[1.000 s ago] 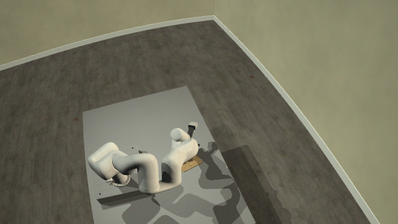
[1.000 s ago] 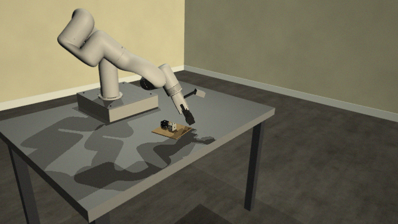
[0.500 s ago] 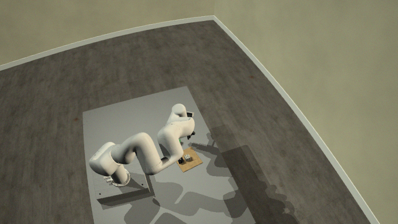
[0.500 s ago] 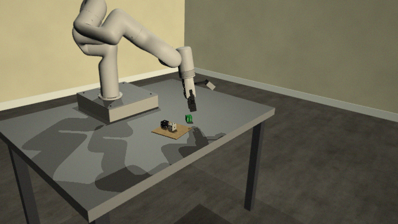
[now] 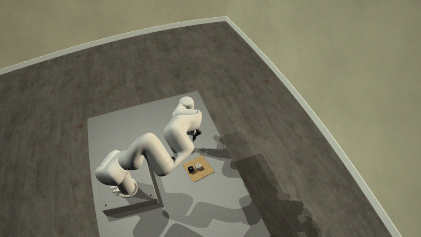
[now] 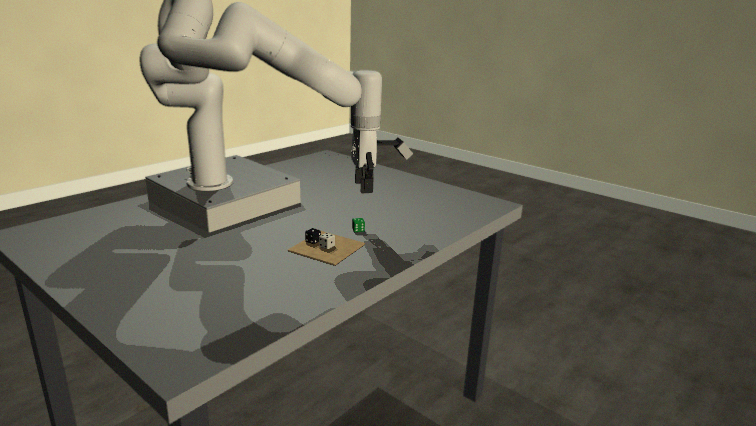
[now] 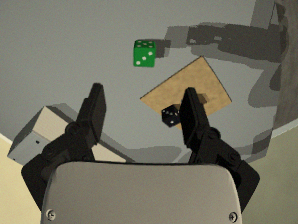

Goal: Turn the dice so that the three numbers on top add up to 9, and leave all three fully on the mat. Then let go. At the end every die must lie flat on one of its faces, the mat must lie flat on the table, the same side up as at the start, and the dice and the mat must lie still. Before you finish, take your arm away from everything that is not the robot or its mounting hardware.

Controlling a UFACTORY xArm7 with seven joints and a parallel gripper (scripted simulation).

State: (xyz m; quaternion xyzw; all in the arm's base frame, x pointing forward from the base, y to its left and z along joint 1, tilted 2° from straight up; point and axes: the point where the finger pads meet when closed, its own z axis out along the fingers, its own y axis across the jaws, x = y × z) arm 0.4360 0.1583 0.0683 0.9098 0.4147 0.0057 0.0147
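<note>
Right now the green die is 12 cm below my hand, 1 cm to the right of it and 1 cm behind it. From my hand the other things lie so: black die 15 cm to the right, 12 cm below, 5 cm behind; white die 15 cm to the right, 12 cm below; tan mat 15 cm to the right, 13 cm below.
</note>
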